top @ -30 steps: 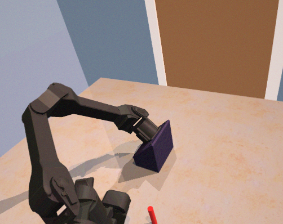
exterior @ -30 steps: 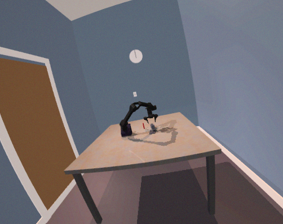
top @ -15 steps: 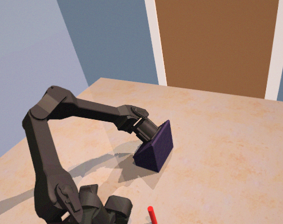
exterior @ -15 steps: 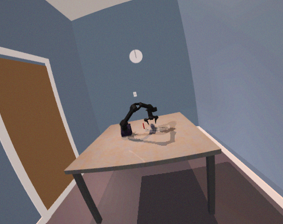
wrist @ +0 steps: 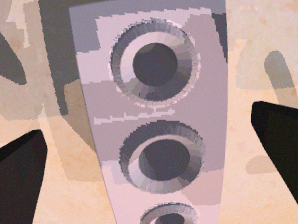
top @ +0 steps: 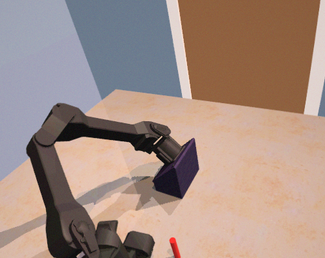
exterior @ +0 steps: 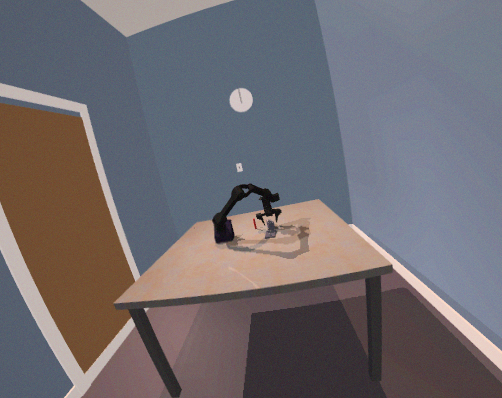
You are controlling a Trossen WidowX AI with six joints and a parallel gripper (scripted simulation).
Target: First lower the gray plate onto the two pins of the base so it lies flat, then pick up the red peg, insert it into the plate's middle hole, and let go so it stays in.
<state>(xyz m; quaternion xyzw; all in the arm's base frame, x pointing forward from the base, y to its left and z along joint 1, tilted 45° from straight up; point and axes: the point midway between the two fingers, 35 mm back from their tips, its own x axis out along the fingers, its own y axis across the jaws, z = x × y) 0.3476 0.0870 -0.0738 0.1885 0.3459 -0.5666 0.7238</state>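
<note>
The gray plate is 10 mm above my gripper tip. Also, from my gripper tip: red peg 120 mm behind, 20 mm to the left, 20 mm above; base 140 mm to the right, 20 mm below.
</note>
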